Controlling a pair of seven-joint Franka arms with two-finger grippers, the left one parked.
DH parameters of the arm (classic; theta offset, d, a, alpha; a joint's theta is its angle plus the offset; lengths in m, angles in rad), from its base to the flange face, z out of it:
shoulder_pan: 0 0.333 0 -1.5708
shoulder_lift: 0 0 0 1.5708
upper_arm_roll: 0 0.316 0.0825 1.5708
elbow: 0 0 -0.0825 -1.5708
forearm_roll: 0 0.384 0 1.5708
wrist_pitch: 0 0 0.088 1.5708
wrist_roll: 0 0.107 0 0
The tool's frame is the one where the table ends.
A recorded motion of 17 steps. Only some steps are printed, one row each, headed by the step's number.
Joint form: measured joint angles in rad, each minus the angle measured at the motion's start. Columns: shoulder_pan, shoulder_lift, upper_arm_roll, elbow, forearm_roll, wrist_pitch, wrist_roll.
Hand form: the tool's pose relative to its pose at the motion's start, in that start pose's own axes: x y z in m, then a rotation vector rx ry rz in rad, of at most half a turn. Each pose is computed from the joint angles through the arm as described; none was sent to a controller.
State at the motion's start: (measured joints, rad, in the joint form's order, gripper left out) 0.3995 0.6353 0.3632 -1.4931 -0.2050 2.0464 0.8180
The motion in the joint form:
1: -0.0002 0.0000 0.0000 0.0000 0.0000 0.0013 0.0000
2: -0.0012 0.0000 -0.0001 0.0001 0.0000 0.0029 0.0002
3: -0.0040 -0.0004 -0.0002 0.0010 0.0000 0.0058 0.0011
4: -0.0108 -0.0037 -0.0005 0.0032 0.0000 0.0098 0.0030
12: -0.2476 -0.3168 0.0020 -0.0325 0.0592 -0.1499 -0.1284
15: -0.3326 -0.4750 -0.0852 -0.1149 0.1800 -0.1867 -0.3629
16: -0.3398 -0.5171 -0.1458 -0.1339 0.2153 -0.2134 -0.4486
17: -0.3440 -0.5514 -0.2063 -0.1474 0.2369 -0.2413 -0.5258
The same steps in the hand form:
1: 0.0002 0.0000 -0.0001 0.0010 0.0009 0.0002
2: 0.0008 0.0005 -0.0003 0.0022 0.0021 0.0015
3: 0.0025 0.0017 -0.0013 0.0051 0.0051 0.0054
4: 0.0064 0.0050 -0.0050 0.0110 0.0126 0.0147
12: 0.0420 0.1545 -0.1814 0.0266 0.1272 0.1329
15: 0.0370 0.2487 -0.2307 0.0628 0.1323 0.0898
16: 0.0350 0.2853 -0.2426 0.0689 0.1245 0.0770
17: 0.0323 0.3211 -0.2528 0.0696 0.1179 0.0669

